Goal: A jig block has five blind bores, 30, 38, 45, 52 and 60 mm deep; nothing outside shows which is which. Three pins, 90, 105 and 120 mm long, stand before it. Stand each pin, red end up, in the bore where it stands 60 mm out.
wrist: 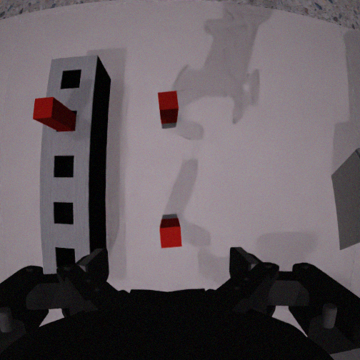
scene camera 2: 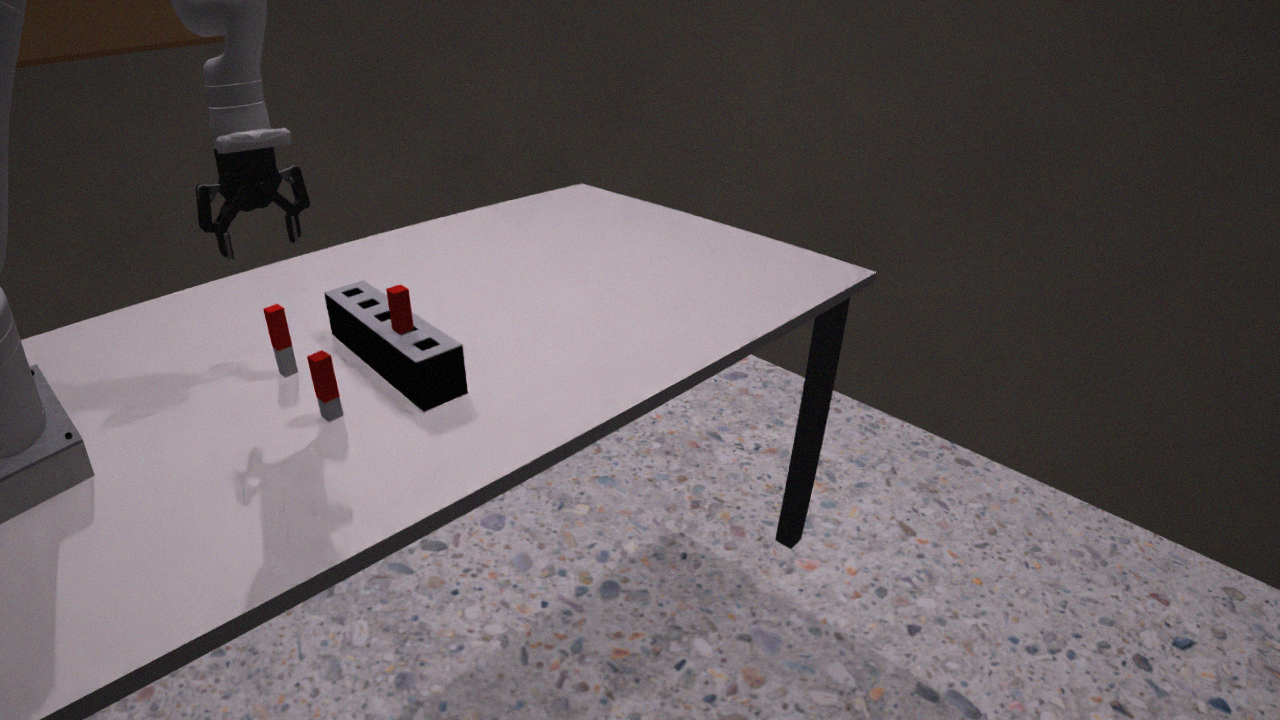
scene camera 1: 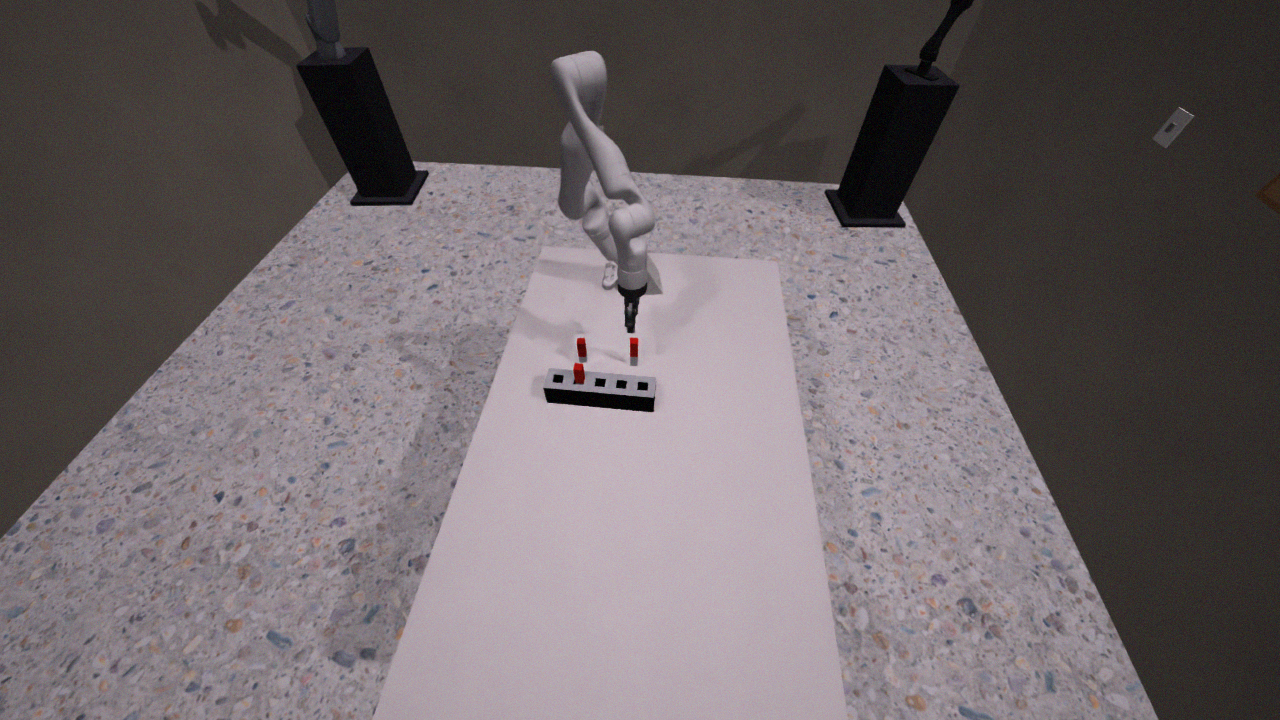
Note:
The pictures show: my gripper and a jig block.
My gripper also shows in the wrist view.

